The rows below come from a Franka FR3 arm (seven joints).
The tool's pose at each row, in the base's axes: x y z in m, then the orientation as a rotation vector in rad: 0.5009 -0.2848 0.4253 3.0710 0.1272 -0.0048; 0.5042 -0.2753 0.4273 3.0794 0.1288 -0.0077; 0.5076 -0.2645 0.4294 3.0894 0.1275 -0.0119; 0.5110 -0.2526 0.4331 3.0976 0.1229 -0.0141; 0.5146 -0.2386 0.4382 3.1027 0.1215 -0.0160; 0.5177 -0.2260 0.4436 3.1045 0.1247 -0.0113; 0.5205 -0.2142 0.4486 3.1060 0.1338 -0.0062; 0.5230 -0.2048 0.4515 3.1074 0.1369 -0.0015; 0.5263 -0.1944 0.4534 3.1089 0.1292 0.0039; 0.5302 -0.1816 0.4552 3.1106 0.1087 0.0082; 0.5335 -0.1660 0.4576 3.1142 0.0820 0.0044; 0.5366 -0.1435 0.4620 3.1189 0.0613 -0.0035
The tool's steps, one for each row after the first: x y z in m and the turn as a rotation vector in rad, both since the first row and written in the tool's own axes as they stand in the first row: 0.0041 -0.0090 -0.0026 0.0085 -0.0015 -0.0009; 0.0083 -0.0194 -0.0055 0.0186 -0.0038 0.0001; 0.0127 -0.0307 -0.0100 0.0267 -0.0050 0.0032; 0.0174 -0.0439 -0.0160 0.0318 -0.0060 0.0042; 0.0215 -0.0558 -0.0223 0.0335 -0.0028 0.0023; 0.0252 -0.0670 -0.0281 0.0352 0.0007 -0.0034; 0.0285 -0.0759 -0.0316 0.0366 0.0039 -0.0052; 0.0326 -0.0859 -0.0342 0.0377 0.0072 -0.0001; 0.0375 -0.0982 -0.0369 0.0385 0.0096 0.0131; 0.0421 -0.1132 -0.0403 0.0414 0.0066 0.0303; 0.0470 -0.1351 -0.0462 0.0459 0.0013 0.0434
